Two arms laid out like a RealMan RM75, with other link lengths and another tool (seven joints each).
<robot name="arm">
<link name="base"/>
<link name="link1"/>
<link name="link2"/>
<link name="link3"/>
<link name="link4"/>
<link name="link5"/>
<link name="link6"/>
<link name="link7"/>
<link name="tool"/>
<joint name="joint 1" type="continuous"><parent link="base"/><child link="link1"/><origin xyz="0.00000 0.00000 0.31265"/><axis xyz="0 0 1"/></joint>
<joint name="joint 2" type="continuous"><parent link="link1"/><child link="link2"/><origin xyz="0.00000 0.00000 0.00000"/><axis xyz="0 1 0"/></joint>
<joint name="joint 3" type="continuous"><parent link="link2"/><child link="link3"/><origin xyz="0.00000 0.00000 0.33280"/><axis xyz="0 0 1"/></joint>
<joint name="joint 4" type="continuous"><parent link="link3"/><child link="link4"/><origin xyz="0.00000 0.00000 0.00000"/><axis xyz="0 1 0"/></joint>
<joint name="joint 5" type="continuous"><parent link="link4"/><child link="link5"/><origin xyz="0.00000 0.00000 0.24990"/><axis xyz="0 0 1"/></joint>
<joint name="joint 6" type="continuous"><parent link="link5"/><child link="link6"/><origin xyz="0.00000 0.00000 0.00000"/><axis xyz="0 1 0"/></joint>
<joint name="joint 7" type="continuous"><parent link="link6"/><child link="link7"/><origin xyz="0.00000 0.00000 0.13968"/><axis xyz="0 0 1"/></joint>
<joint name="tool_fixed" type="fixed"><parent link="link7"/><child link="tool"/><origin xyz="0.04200 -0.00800 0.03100" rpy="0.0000 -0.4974 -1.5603"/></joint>
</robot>
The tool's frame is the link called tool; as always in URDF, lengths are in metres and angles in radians. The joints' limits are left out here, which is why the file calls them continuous.
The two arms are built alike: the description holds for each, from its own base.
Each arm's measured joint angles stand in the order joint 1, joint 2, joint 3, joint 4, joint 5, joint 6, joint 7.
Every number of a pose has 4 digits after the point.
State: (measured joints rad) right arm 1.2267 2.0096 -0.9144 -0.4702 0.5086 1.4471 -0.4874; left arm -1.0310 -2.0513 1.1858 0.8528 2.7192 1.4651 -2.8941
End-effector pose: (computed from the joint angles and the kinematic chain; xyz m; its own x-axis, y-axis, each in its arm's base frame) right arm 0.1727 0.5012 -0.0159 0.8594 0.4557 -0.2318 0.4936 -0.8577 0.1438; left arm -0.1626 0.5666 -0.0002 -0.8702 0.4911 0.0397 0.4859 0.8687 -0.0960
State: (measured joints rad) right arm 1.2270 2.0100 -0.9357 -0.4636 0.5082 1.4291 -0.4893; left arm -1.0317 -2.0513 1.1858 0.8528 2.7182 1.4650 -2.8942
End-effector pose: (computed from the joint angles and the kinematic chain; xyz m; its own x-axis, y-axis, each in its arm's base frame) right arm 0.1752 0.5025 -0.0176 0.8579 0.4670 -0.2140 0.5011 -0.8526 0.1483; left arm -0.1621 0.5667 -0.0002 -0.8699 0.4917 0.0388 0.4866 0.8684 -0.0956
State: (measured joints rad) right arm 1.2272 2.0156 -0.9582 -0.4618 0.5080 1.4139 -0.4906; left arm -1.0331 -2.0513 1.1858 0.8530 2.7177 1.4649 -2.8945
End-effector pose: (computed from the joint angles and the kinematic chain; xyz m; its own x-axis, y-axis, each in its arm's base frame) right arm 0.1764 0.5025 -0.0214 0.8545 0.4797 -0.1995 0.5110 -0.8453 0.1562; left arm -0.1612 0.5669 -0.0002 -0.8693 0.4928 0.0384 0.4878 0.8678 -0.0951
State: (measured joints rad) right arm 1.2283 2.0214 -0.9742 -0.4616 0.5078 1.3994 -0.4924; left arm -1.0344 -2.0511 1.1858 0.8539 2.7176 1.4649 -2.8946
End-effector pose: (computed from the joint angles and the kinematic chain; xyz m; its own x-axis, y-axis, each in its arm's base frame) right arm 0.1763 0.5029 -0.0250 0.8495 0.4925 -0.1892 0.5214 -0.8383 0.1595; left arm -0.1602 0.5672 0.0000 -0.8683 0.4945 0.0386 0.4895 0.8669 -0.0944
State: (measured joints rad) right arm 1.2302 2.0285 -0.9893 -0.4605 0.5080 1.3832 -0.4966; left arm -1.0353 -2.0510 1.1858 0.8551 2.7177 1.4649 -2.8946
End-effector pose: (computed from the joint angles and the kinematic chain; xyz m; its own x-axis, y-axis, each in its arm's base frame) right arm 0.1758 0.5033 -0.0294 0.8426 0.5073 -0.1808 0.5343 -0.8295 0.1627; left arm -0.1594 0.5675 0.0003 -0.8674 0.4961 0.0389 0.4911 0.8660 -0.0938
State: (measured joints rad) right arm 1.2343 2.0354 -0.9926 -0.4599 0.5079 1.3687 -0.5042; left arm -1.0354 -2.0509 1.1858 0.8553 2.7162 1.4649 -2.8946
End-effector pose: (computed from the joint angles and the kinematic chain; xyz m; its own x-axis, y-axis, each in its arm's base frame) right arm 0.1734 0.5043 -0.0336 0.8336 0.5223 -0.1797 0.5486 -0.8206 0.1599; left arm -0.1591 0.5675 0.0003 -0.8673 0.4963 0.0376 0.4914 0.8659 -0.0932
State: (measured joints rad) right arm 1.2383 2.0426 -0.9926 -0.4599 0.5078 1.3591 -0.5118; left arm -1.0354 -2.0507 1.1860 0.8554 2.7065 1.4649 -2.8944
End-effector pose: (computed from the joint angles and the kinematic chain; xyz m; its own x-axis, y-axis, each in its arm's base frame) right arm 0.1706 0.5045 -0.0376 0.8254 0.5342 -0.1824 0.5609 -0.8125 0.1585; left arm -0.1577 0.5672 -0.0004 -0.8677 0.4962 0.0285 0.4921 0.8658 -0.0907
